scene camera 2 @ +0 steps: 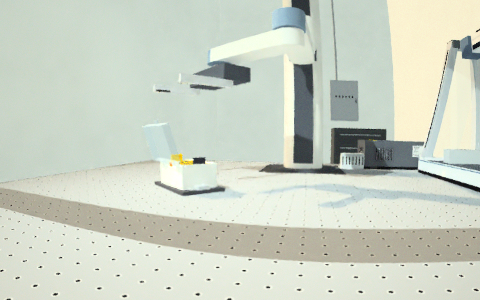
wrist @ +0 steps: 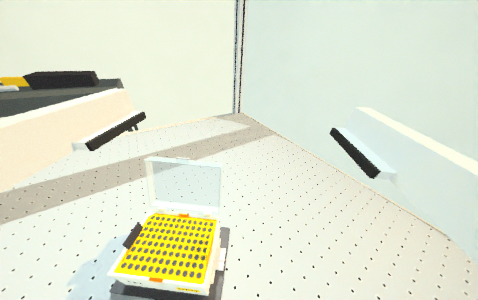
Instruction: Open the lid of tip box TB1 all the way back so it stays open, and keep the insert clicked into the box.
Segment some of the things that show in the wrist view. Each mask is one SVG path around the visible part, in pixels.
My gripper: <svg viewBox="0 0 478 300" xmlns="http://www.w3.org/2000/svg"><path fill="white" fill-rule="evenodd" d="M331 129L329 134L369 178L390 180L478 265L478 162L370 108L355 107L344 128ZM145 113L135 111L126 89L114 88L0 119L0 193L76 150L97 150L146 119Z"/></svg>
A yellow insert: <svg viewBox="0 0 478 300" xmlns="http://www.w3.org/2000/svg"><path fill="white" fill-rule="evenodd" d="M137 222L122 244L127 249L127 252L114 273L151 277L153 275L164 277L166 280L196 284L204 283L217 220L155 213L148 217L143 226L140 222Z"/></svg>
